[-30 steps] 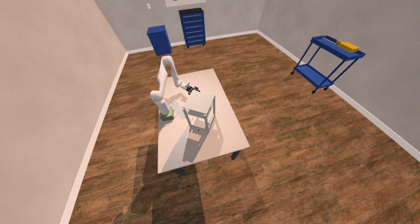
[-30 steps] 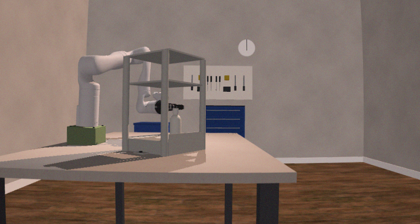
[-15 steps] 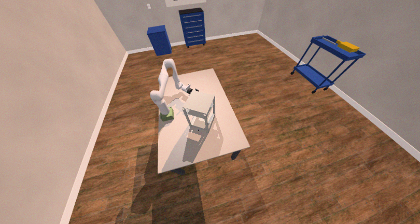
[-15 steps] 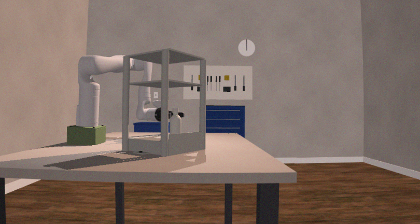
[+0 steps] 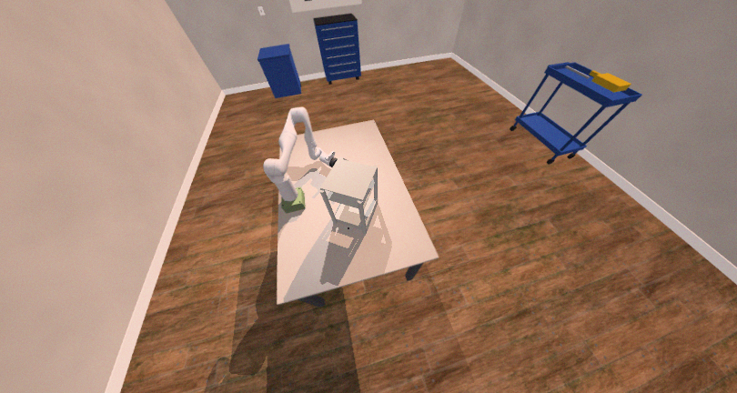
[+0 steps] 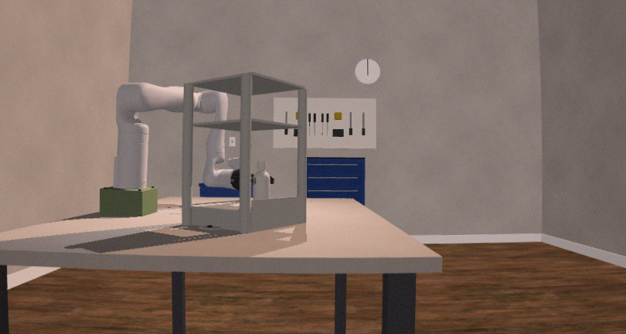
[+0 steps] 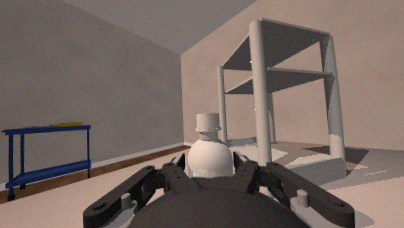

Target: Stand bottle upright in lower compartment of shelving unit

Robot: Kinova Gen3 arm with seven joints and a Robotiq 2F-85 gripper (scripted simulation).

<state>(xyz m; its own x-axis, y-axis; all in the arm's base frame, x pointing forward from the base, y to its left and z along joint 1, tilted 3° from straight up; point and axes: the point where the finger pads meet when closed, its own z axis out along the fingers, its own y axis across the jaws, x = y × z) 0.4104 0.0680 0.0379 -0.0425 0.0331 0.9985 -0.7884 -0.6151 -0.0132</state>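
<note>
Now: hand right at the white bottle. Also, from my hand: grey shelving unit: 29 cm to the right, 8 cm above, 3 cm behind.
</note>
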